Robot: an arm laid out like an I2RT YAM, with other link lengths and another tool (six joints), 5 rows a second.
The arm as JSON. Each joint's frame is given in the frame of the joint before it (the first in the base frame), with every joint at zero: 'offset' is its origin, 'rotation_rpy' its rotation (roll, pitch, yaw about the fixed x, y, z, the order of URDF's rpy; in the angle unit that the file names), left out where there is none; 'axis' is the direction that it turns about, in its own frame. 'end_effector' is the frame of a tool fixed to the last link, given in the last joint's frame.
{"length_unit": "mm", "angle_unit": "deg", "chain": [
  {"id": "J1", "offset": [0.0, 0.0, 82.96], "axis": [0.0, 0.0, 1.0]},
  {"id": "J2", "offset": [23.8, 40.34, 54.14], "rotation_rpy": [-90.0, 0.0, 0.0], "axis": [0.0, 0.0, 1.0]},
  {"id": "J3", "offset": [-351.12, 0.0, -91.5], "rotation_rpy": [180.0, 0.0, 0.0], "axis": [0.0, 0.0, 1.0]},
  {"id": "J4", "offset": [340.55, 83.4, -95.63], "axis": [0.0, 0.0, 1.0]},
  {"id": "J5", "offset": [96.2, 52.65, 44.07], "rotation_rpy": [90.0, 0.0, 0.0], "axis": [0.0, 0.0, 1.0]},
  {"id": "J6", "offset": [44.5, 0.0, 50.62], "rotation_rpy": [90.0, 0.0, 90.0], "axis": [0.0, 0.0, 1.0]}
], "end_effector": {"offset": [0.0, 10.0, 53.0], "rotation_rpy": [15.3, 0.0, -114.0]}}
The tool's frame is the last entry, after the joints.
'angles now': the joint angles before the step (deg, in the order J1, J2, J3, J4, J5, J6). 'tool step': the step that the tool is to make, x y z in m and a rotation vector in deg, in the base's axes. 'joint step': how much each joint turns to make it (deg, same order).
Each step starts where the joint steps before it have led.
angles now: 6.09 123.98 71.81 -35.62 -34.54 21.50
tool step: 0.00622 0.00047 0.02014 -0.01 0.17 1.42
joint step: 0.00 -0.68 2.97 -4.80 -0.05 -1.73
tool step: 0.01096 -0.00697 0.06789 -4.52 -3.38 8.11
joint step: 0.02 -3.28 8.41 -13.90 4.87 -9.55
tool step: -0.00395 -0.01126 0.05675 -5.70 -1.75 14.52
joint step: 0.24 -0.96 9.05 -15.76 6.89 -15.43
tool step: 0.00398 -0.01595 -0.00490 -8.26 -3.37 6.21
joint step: -0.04 0.03 0.12 0.63 9.24 -5.51
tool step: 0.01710 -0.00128 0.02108 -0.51 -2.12 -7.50
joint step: -0.44 0.00 3.71 0.05 0.20 7.29
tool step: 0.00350 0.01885 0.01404 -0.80 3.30 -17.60
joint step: 1.59 -0.02 2.19 -0.97 -0.19 19.74
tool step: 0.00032 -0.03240 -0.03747 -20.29 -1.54 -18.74
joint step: -0.13 0.07 -5.55 5.70 20.13 18.95
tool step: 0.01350 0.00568 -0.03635 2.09 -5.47 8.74
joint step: 0.24 0.47 -5.47 12.49 -1.69 -8.48
